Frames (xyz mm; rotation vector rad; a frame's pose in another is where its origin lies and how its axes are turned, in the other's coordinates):
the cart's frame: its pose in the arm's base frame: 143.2 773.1 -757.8 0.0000 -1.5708 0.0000
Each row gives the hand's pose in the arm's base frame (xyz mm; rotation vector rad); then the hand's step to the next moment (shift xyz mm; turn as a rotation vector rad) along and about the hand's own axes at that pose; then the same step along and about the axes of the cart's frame.
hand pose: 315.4 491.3 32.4 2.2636 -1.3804 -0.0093
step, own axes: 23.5 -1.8 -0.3 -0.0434 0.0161 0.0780
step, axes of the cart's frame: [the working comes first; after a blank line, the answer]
step, axes of the arm's base frame: 13.1 -18.9 5.2 -0.0543 -0.0007 -0.0727

5.2 -18.9 -13.1 -0.0727 -0.0007 0.0543
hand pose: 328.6 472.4 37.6 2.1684 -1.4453 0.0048
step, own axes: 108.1 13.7 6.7 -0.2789 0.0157 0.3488
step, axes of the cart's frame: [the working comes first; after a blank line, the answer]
step, axes of the arm's base frame: 32.6 -99.5 30.9 -0.2306 0.0858 -0.3731

30.9 -99.5 -32.6 -0.3730 0.0858 0.2306
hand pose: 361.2 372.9 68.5 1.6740 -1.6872 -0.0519
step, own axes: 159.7 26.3 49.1 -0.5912 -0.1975 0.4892
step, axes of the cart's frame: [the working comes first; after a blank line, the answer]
step, axes of the arm's base frame: -26.6 -158.6 52.3 -0.1642 0.2636 -0.7290

52.3 -158.6 26.6 -0.7290 0.2636 0.1642
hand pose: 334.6 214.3 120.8 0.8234 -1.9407 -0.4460
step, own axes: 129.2 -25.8 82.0 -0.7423 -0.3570 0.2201
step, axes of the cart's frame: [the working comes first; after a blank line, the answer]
step, axes of the arm's base frame: -104.3 -112.0 25.8 0.1777 0.2656 -0.7904

25.8 -112.0 104.3 -0.7904 0.2656 -0.1777
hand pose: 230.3 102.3 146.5 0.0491 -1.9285 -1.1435
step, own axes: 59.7 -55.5 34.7 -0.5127 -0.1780 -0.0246
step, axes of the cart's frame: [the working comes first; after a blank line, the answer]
step, axes of the arm's base frame: -81.5 -33.6 -8.3 0.2701 0.1004 -0.4606

-8.3 -33.6 81.5 -0.4606 0.1004 -0.2701
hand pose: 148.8 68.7 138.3 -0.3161 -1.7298 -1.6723
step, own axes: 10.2 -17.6 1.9 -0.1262 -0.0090 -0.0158
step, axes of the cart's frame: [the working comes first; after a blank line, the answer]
step, axes of the arm's base frame: -18.8 -3.6 -7.1 0.0909 0.0202 -0.0871

-7.1 -3.6 18.8 -0.0871 0.0202 -0.0909
